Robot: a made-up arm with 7 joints. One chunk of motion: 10 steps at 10 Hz.
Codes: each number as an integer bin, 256 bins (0 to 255) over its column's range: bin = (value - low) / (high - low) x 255, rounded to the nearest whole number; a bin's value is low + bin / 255 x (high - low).
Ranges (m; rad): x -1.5..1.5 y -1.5..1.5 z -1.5..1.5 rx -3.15..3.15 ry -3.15..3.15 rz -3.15..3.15
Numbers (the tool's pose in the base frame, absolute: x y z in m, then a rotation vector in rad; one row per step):
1: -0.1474 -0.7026 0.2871 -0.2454 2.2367 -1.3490
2: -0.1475 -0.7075 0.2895 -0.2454 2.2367 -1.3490
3: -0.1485 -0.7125 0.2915 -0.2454 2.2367 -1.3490
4: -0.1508 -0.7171 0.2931 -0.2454 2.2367 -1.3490
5: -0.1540 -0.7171 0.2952 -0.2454 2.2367 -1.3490
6: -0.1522 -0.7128 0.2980 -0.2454 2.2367 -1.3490
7: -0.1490 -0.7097 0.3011 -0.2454 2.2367 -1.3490
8: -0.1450 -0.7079 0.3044 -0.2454 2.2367 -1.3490
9: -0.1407 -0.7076 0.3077 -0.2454 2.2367 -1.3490
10: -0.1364 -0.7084 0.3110 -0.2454 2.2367 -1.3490
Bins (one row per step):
1: 115 68 152 118 218 73
2: 115 67 152 118 218 73
3: 115 67 152 118 218 73
4: 115 67 152 118 218 73
5: 114 67 153 118 218 73
6: 115 67 153 118 218 73
7: 115 67 153 118 218 73
8: 115 67 153 118 218 73
9: 116 67 154 118 218 73
10: 116 67 154 118 218 73

